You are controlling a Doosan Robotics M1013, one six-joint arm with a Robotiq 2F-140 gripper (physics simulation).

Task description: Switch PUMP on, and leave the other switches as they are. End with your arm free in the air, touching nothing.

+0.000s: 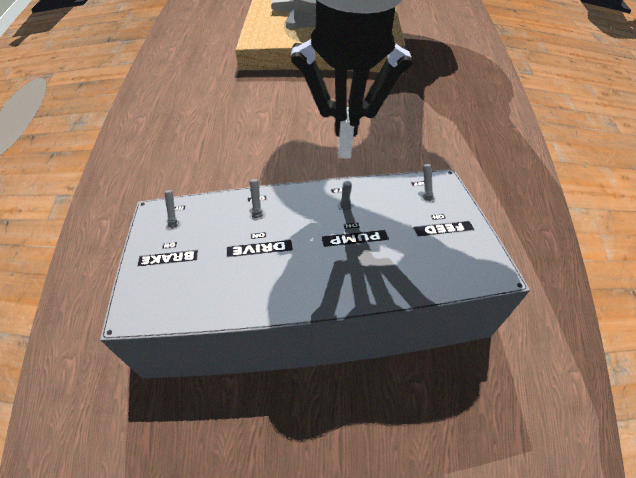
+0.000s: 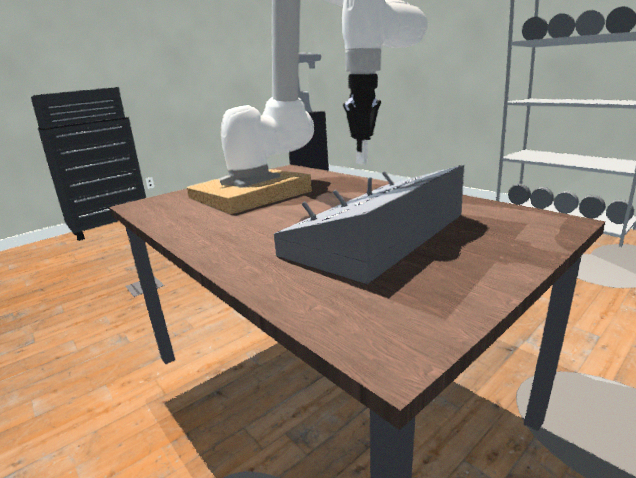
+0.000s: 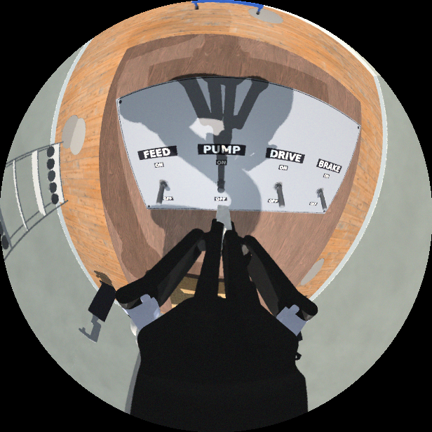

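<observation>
Grey switch box (image 1: 309, 280), (image 2: 360, 239), (image 3: 253, 136). My gripper (image 1: 344, 149), (image 2: 361, 163), (image 3: 221, 213).
</observation>
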